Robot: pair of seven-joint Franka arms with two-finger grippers.
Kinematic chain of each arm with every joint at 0, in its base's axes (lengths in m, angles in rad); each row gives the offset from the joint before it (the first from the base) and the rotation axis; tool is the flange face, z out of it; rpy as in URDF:
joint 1: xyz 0 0 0.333 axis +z
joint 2: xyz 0 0 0 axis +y
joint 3: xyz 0 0 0.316 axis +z
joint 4: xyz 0.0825 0 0 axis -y
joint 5: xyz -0.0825 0 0.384 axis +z
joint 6: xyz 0 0 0 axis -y
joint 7: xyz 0.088 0 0 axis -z
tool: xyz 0 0 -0.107 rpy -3.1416 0 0
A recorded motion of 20 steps. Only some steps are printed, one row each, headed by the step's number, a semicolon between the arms.
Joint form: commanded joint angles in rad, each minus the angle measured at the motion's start. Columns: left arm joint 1, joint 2, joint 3, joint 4, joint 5, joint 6, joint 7; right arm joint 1, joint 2, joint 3, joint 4, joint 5, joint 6, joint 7.
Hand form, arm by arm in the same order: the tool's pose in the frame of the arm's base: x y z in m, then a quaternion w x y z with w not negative. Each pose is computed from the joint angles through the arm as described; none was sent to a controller.
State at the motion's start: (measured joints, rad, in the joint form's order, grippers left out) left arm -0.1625 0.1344 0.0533 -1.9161 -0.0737 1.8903 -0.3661; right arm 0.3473 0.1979 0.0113 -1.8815 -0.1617 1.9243 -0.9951
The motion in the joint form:
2: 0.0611 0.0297 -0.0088 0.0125 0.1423 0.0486 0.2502; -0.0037 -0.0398 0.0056 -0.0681 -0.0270 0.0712 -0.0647
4: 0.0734 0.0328 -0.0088 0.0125 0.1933 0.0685 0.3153; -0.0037 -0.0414 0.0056 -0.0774 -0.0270 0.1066 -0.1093
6: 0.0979 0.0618 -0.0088 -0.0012 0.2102 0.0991 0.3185; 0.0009 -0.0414 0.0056 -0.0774 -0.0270 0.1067 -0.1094
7: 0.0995 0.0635 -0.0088 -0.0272 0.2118 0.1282 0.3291; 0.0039 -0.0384 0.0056 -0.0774 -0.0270 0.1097 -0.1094
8: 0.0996 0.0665 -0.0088 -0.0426 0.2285 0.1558 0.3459; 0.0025 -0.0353 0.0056 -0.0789 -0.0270 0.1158 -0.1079
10: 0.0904 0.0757 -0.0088 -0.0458 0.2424 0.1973 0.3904; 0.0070 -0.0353 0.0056 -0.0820 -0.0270 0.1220 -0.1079
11: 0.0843 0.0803 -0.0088 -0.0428 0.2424 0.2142 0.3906; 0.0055 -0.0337 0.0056 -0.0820 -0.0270 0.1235 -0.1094
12: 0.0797 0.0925 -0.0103 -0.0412 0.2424 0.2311 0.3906; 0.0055 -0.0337 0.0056 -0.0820 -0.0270 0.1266 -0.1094
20: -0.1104 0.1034 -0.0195 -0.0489 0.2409 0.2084 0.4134; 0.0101 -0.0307 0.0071 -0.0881 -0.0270 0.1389 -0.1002
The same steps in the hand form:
2: 0.5828 -0.0294 0.4036 0.04019 -0.99721 -0.01498 0.06104; 0.5463 0.1934 0.3913 0.05813 0.72541 0.68112 -0.08054
4: 0.5859 -0.0192 0.4036 0.06027 -0.99651 0.02268 0.05305; 0.5476 0.1948 0.3907 0.06044 0.70935 0.69889 -0.06864
6: 0.5884 -0.0043 0.3828 0.06687 -0.99581 0.01799 0.05965; 0.5467 0.1973 0.3907 0.06061 0.70771 0.70056 -0.06846
7: 0.5853 -0.0036 0.3724 0.06630 -0.99573 0.02457 0.05937; 0.5466 0.1992 0.3892 0.06057 0.70649 0.70181 -0.06831
8: 0.5848 -0.0031 0.3660 0.07216 -0.99512 0.03852 0.05521; 0.5473 0.1987 0.3872 0.06059 0.70724 0.70113 -0.06751
10: 0.5890 -0.0088 0.3624 0.07613 -0.99370 0.07077 0.04198; 0.5463 0.2013 0.3863 0.06109 0.70546 0.70304 -0.06586
11: 0.5917 -0.0129 0.3623 0.07590 -0.99373 0.07462 0.03414; 0.5468 0.2006 0.3855 0.06089 0.70537 0.70313 -0.06597
12: 0.5942 -0.0170 0.3572 0.07545 -0.99356 0.07868 0.03079; 0.5471 0.2008 0.3857 0.06138 0.70533 0.70326 -0.06450
20: 0.5749 -0.1326 0.3455 0.07847 -0.97810 0.18753 0.04462; 0.5458 0.2044 0.3822 0.06182 0.70590 0.70286 -0.06230

